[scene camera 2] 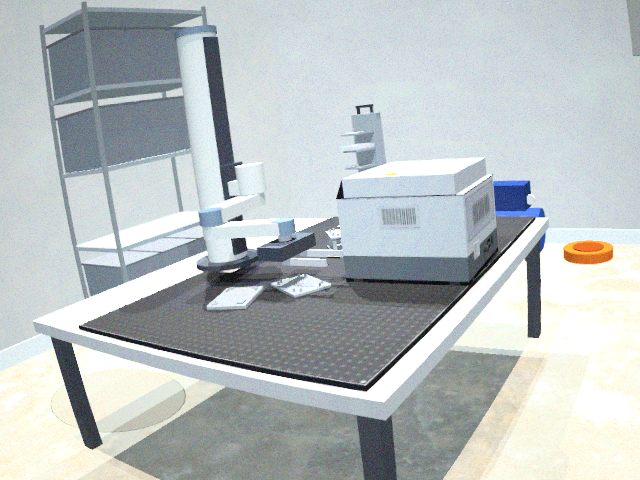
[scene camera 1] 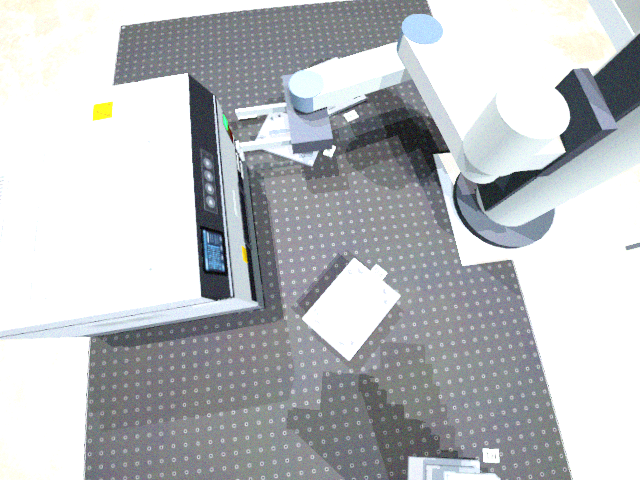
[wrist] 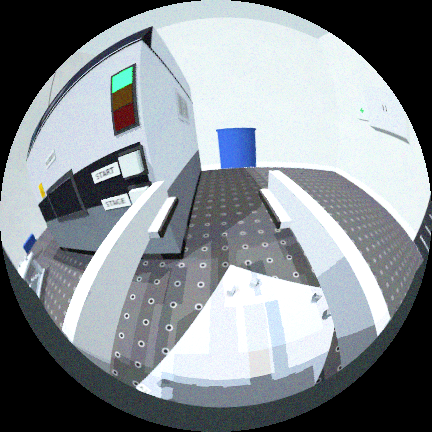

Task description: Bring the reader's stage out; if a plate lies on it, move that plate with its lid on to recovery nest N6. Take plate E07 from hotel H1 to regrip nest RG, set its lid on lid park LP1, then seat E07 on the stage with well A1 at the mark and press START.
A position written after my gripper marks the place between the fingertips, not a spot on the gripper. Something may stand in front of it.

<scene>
My gripper [scene camera 1: 237,130] touches a plate reader [scene camera 2: 443,232].
My gripper is seen too in scene camera 2 [scene camera 2: 334,258] and in the wrist view [wrist: 216,185]. The plate reader also shows in the wrist view [wrist: 127,102].
</scene>
